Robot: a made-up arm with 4 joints.
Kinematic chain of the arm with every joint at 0, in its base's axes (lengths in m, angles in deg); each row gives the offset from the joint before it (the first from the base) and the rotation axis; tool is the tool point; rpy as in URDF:
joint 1: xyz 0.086 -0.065 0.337 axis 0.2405 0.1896 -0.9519
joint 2: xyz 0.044 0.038 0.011 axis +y
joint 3: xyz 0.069 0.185 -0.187 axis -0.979 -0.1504 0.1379
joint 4: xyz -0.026 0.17 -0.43 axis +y
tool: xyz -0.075 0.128 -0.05 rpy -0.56 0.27 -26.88
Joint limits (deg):
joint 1: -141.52..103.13
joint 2: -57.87..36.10
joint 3: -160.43..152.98
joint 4: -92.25..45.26
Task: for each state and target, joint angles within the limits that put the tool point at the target. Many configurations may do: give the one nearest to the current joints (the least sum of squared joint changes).
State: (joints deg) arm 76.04 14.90 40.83 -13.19
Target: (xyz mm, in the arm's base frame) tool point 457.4 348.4 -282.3
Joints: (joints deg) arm 79.17 7.66 13.51 -20.99
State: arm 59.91 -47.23 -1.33 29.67
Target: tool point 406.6 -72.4 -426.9
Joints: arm 94.58 -21.22 24.54 -18.64
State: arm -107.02 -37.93 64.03 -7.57
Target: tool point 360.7 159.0 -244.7
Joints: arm -111.81 -11.56 60.13 21.40
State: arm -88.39 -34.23 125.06 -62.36
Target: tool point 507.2 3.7 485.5
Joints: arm -57.86 -20.32 133.44 -46.42
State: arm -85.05 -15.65 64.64 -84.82
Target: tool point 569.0 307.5 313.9
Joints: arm -71.02 -42.98 96.26 -83.95
